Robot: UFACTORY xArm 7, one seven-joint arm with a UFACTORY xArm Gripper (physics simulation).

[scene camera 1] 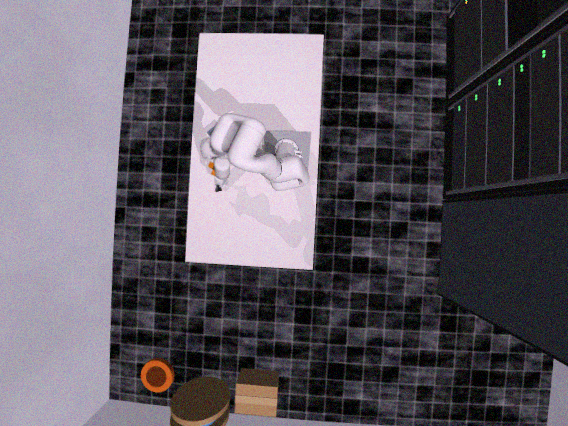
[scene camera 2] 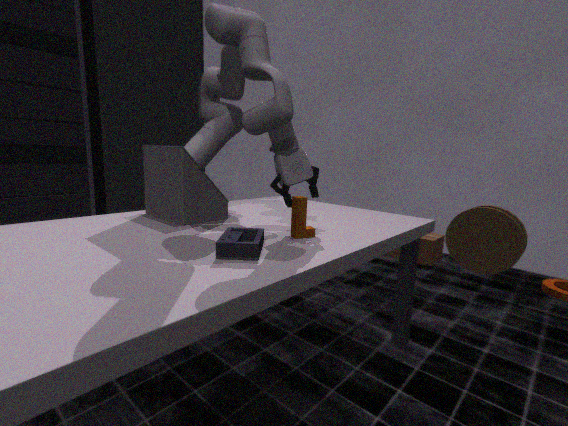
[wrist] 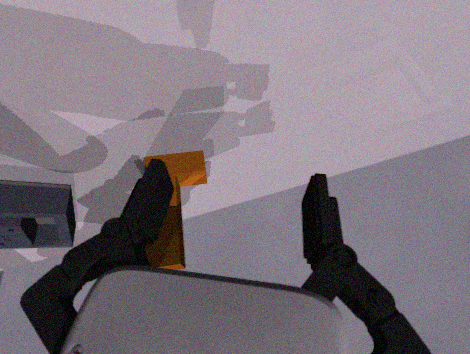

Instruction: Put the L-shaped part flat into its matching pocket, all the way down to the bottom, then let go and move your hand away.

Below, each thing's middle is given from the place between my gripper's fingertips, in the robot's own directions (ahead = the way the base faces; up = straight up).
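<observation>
I see the orange L-shaped part (scene camera 2: 299, 229), and counted from my hand it is 7 cm ahead of it, 2 cm below it and 8 cm to the right of it.
</observation>
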